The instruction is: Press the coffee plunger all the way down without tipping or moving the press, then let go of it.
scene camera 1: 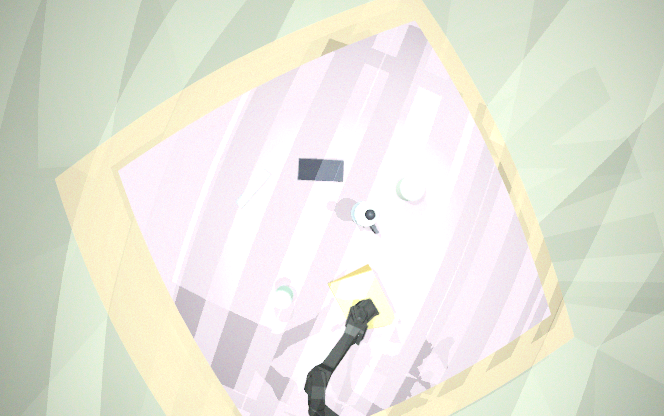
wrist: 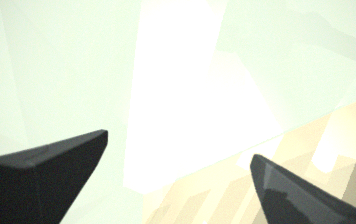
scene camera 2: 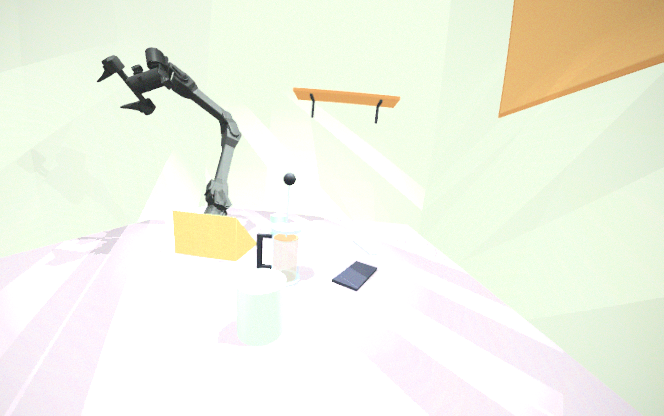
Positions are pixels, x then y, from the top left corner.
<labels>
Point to a coffee press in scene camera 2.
At 286, 237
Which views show my gripper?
The wrist view and scene camera 2 only.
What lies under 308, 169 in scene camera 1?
A dark flat slab.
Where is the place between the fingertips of my gripper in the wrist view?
180, 148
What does my gripper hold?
Nothing.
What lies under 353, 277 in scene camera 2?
A dark flat slab.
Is my gripper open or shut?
Open.
</labels>
